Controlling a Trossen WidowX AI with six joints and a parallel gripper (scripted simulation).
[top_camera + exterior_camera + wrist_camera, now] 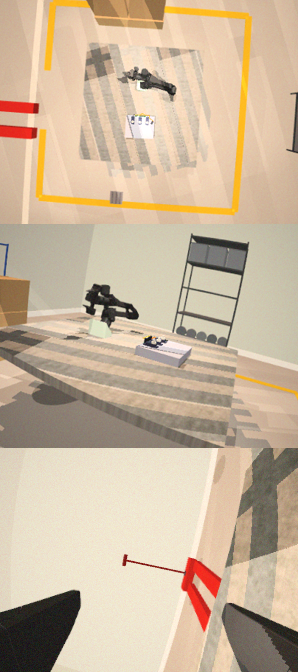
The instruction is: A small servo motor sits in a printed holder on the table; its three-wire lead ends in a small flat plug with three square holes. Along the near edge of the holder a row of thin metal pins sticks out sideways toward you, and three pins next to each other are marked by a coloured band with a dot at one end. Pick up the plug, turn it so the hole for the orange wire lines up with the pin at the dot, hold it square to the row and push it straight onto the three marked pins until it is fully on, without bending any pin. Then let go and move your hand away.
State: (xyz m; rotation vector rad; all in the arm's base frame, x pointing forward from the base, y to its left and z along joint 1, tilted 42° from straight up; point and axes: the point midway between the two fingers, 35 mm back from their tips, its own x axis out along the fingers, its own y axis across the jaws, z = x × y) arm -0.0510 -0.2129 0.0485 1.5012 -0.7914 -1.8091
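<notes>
Now: gripper tip 43 cm short of the servo, 14 cm to the right of it and 19 cm above it. The rest, counted from my gripper tip: printed holder 53 cm ahead, 14 cm to the left, 21 cm below.
</notes>
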